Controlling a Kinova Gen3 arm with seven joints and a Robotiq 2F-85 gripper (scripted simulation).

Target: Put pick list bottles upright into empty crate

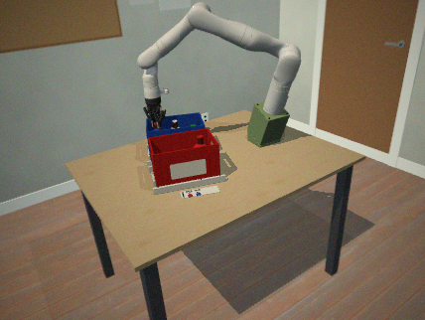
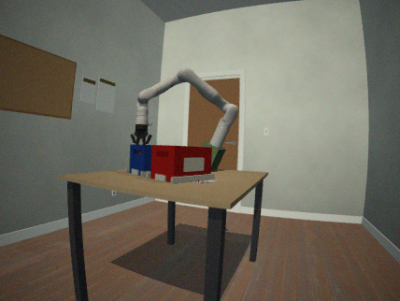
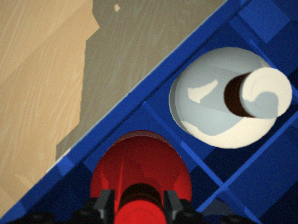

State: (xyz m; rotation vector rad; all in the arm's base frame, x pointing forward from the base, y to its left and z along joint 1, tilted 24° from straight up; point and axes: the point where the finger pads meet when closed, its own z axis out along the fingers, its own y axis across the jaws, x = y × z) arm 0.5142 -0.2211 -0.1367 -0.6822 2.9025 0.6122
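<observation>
My gripper is now 3 cm short of the blue-label bottle, 8 cm to the right of it and 7 cm above it. Also, from my hand: blue crate 7 cm behind, 7 cm to the left, 7 cm below; green-label bottle 14 cm behind, 14 cm to the left, 7 cm below; white-label bottle 9 cm behind, 3 cm to the left, 7 cm below.
</observation>
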